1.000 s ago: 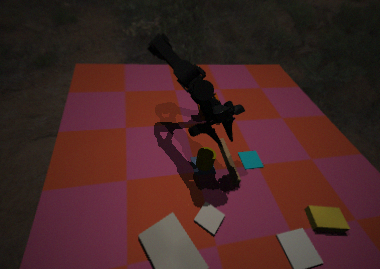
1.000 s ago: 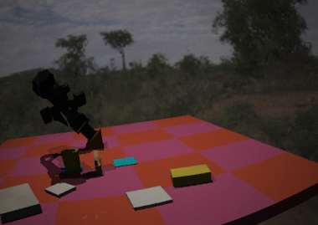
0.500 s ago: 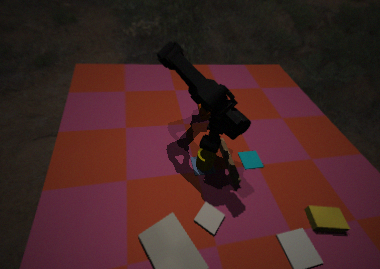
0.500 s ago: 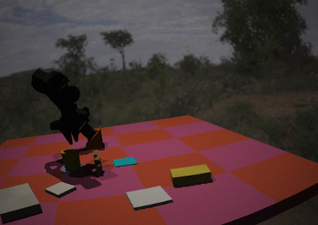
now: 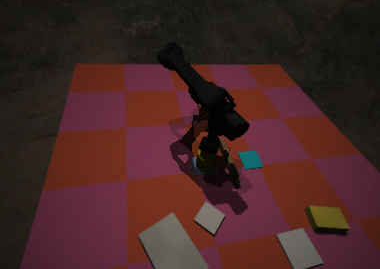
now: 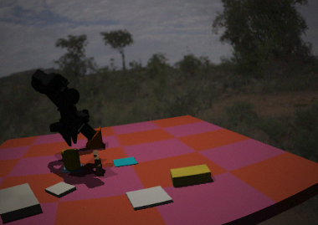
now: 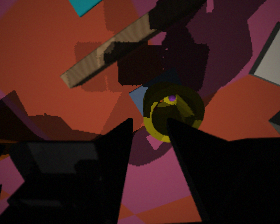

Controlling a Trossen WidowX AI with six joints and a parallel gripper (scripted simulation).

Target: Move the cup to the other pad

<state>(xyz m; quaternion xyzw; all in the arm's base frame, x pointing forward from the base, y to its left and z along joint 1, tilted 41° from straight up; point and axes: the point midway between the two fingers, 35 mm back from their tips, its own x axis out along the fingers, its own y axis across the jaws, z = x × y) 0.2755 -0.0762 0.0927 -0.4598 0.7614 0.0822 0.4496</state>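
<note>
Now: gripper tip 2 cm short of the yellow cup, 2 cm to the left of it and 5 cm above it. Also, from my gripper tip: purple marble 4 cm ahead, 2 cm to the right, 7 cm below; blue pad 2 cm ahead, 2 cm to the right, 10 cm below; wooden bar 3 cm ahead, 8 cm to the left, 8 cm below.
</note>
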